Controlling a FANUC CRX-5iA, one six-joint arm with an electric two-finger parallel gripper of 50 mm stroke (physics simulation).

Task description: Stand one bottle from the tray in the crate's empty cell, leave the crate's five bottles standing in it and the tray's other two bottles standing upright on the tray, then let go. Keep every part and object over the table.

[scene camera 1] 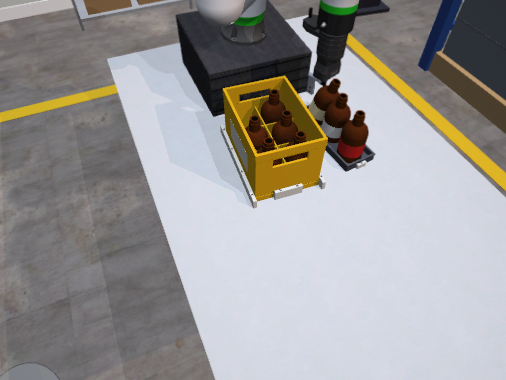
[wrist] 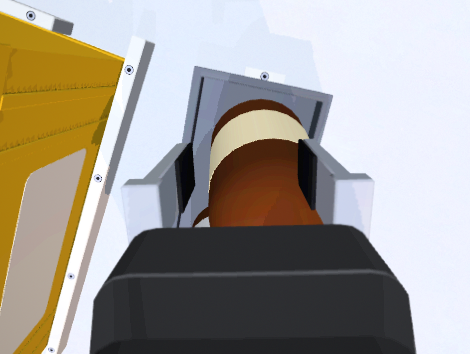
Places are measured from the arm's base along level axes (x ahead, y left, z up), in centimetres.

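Where they show: gripper, between the fingertips: (scene camera 1: 316,89) (wrist: 245,163); arm's base, origin of its link: (scene camera 1: 243,32).
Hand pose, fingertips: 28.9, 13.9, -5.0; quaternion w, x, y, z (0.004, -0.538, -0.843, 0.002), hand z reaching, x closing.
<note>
Each offset is from my fingertips to the top centre of the thing, as dx, dy, dz.
My gripper (scene camera 1: 318,85) (wrist: 245,163) is open at the back end of the tray @(+9.5, +2.6, -9.2) (scene camera 1: 346,163) (wrist: 225,91). The back bottle @(+2.3, +2.7, +4.9) (scene camera 1: 326,99) (wrist: 260,185), brown with a cream label, stands between the spread fingers in the wrist view, not gripped. It leans, its neck tipped towards the middle bottle @(+9.8, +2.9, +4.5) (scene camera 1: 337,115). The middle bottle and the red-labelled front bottle @(+18.2, +4.1, +4.2) (scene camera 1: 354,134) look upright on the tray. The yellow crate @(+12.5, -18.8, +5.7) (scene camera 1: 290,175) (wrist: 55,100) holds five brown bottles, standing. Its empty cell is at the back left, partly hidden by the crate wall.
White locating rails (scene camera 1: 240,167) (wrist: 85,225) edge the crate, and a rail lies between crate and tray in the wrist view. The black robot base (scene camera 1: 200,55) stands behind the crate. The crate is close beside the tray.
</note>
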